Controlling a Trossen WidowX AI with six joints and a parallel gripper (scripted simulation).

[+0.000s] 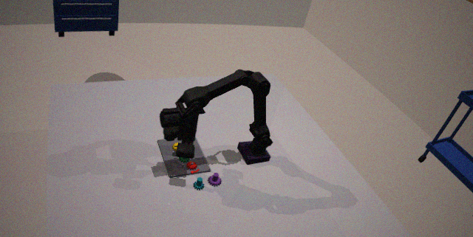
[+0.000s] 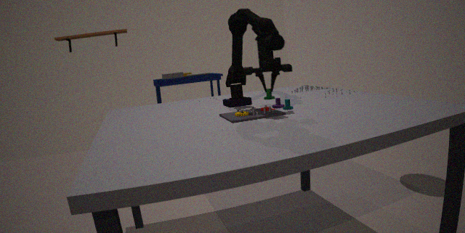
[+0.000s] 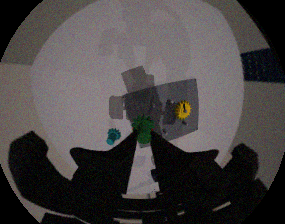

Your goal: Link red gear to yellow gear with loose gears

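The green gear is 10 mm below my gripper tip. Round my gripper tip: red gear 70 mm below, 40 mm behind; then teal gear 100 mm to the left, 70 mm below, 30 mm behind; then red arrow 80 mm below, 40 mm behind, 30 mm to the left.
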